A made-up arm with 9 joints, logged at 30 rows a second.
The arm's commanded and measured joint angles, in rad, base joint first. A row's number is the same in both.
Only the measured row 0 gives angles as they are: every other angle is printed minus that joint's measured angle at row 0.
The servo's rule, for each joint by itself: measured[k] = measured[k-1] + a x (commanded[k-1-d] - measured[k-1]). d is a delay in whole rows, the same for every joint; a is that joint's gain. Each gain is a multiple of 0.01, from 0.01 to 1. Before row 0 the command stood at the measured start. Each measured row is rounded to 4 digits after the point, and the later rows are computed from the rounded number. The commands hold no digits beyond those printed.
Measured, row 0:
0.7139, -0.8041, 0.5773, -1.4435, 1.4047, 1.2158, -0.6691, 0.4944, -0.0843
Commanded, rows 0 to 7:
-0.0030, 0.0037, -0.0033, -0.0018, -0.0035, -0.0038, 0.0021, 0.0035, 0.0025
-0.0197, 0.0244, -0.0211, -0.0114, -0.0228, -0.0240, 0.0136, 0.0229, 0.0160
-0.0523, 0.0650, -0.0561, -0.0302, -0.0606, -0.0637, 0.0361, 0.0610, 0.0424
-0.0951, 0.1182, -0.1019, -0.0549, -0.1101, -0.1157, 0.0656, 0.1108, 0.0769
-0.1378, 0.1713, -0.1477, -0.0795, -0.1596, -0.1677, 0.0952, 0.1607, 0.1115
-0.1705, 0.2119, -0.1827, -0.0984, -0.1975, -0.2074, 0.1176, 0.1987, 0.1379
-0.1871, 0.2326, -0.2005, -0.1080, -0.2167, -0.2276, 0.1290, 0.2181, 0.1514
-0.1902, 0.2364, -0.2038, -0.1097, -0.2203, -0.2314, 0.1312, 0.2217, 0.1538
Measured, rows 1 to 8:
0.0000, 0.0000, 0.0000, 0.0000, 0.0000, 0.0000, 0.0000, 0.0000, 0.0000
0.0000, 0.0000, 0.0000, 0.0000, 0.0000, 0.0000, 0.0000, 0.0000, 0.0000
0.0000, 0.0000, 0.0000, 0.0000, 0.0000, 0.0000, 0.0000, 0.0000, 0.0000
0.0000, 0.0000, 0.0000, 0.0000, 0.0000, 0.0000, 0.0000, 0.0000, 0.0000
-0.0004, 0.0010, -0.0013, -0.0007, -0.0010, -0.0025, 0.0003, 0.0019, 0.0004
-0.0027, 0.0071, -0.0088, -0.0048, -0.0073, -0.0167, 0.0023, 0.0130, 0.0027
-0.0087, 0.0222, -0.0268, -0.0145, -0.0228, -0.0477, 0.0074, 0.0384, 0.0087
-0.0191, 0.0472, -0.0553, -0.0299, -0.0481, -0.0926, 0.0161, 0.0768, 0.0189
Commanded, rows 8 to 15:
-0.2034, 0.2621, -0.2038, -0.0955, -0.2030, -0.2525, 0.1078, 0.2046, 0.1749
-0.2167, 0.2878, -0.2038, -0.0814, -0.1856, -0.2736, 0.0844, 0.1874, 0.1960
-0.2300, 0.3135, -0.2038, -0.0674, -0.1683, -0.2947, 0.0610, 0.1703, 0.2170
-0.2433, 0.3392, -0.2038, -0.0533, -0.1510, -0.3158, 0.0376, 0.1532, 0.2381
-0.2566, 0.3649, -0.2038, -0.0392, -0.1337, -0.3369, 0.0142, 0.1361, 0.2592
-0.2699, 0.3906, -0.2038, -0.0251, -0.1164, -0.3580, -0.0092, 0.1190, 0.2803
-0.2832, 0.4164, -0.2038, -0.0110, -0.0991, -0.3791, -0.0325, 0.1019, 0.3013
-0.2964, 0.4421, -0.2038, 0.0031, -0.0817, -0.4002, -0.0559, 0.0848, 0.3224
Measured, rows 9 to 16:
-0.0333, 0.0795, -0.0904, -0.0487, -0.0804, -0.1422, 0.0280, 0.1213, 0.0328
-0.0498, 0.1139, -0.1255, -0.0676, -0.1144, -0.1852, 0.0414, 0.1623, 0.0486
-0.0663, 0.1448, -0.1540, -0.0830, -0.1441, -0.2132, 0.0545, 0.1919, 0.0640
-0.0812, 0.1686, -0.1729, -0.0931, -0.1662, -0.2252, 0.0660, 0.2077, 0.0775
-0.0959, 0.1929, -0.1846, -0.0940, -0.1769, -0.2432, 0.0723, 0.2061, 0.0921
-0.1104, 0.2176, -0.1919, -0.0892, -0.1794, -0.2633, 0.0741, 0.1962, 0.1077
-0.1248, 0.2425, -0.1964, -0.0809, -0.1762, -0.2840, 0.0721, 0.1825, 0.1241
-0.1390, 0.2676, -0.1992, -0.0704, -0.1689, -0.3050, 0.0669, 0.1670, 0.1412

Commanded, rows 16 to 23:
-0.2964, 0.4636, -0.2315, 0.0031, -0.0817, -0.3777, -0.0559, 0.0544, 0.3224
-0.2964, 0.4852, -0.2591, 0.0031, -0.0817, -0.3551, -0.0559, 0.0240, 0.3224
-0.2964, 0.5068, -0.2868, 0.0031, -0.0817, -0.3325, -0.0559, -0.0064, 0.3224
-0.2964, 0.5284, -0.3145, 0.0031, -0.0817, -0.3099, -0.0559, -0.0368, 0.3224
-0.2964, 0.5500, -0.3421, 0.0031, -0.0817, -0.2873, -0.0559, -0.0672, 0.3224
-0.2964, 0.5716, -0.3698, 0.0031, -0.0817, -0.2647, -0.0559, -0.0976, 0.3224
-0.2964, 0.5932, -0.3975, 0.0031, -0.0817, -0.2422, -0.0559, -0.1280, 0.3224
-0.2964, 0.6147, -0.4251, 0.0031, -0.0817, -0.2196, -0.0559, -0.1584, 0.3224
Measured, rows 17 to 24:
-0.1531, 0.2929, -0.2009, -0.0585, -0.1587, -0.3261, 0.0590, 0.1506, 0.1589
-0.1671, 0.3183, -0.2020, -0.0458, -0.1464, -0.3472, 0.0488, 0.1339, 0.1771
-0.1810, 0.3438, -0.2027, -0.0326, -0.1327, -0.3683, 0.0366, 0.1169, 0.1957
-0.1948, 0.3694, -0.2031, -0.0190, -0.1179, -0.3894, 0.0227, 0.0999, 0.2147
-0.2070, 0.3939, -0.2139, -0.0106, -0.1074, -0.3817, 0.0109, 0.0758, 0.2309
-0.2177, 0.4176, -0.2311, -0.0054, -0.0999, -0.3641, 0.0009, 0.0483, 0.2446
-0.2271, 0.4408, -0.2523, -0.0022, -0.0946, -0.3432, -0.0076, 0.0193, 0.2563
-0.2354, 0.4636, -0.2759, -0.0002, -0.0909, -0.3212, -0.0148, -0.0104, 0.2662

